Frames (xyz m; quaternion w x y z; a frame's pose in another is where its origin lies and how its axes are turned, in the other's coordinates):
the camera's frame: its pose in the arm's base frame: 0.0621 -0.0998 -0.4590 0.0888 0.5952 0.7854 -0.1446
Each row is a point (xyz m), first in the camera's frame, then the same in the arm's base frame.
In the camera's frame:
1: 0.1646 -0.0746 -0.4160
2: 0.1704 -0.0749 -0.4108
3: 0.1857 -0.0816 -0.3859
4: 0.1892 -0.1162 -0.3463
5: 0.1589 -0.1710 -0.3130
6: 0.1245 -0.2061 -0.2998
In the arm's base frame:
1: -0.0414 0.1697 -0.1092
2: -0.0434 0.1732 -0.1159
3: -0.0549 0.1772 -0.1433
4: -0.0904 0.1585 -0.1775
5: -0.1358 0.1062 -0.1928
6: -0.1604 0.0618 -0.1902

